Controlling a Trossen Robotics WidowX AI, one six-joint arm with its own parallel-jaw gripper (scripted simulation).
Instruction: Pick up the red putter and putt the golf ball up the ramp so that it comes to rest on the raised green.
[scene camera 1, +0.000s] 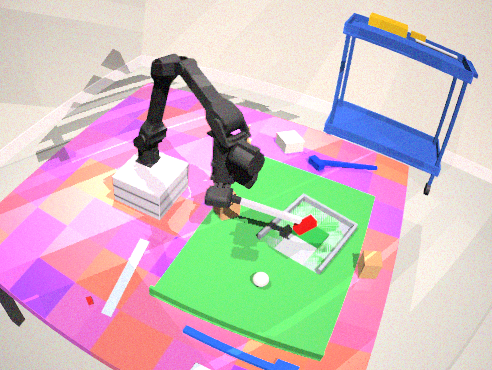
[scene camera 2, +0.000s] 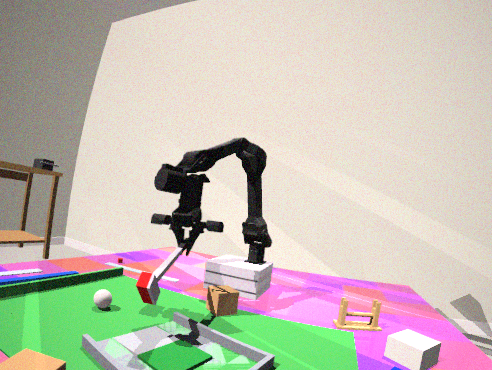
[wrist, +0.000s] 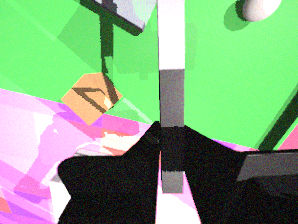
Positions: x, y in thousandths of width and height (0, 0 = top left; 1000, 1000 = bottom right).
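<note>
A red putter is held by my gripper (scene camera 2: 375, 691), (scene camera 1: 450, 550) and (wrist: 555, 556). Also visible: a green mat (scene camera 1: 436, 734), (scene camera 2: 107, 872) and (wrist: 784, 301), and a tan box (scene camera 2: 450, 812).
</note>
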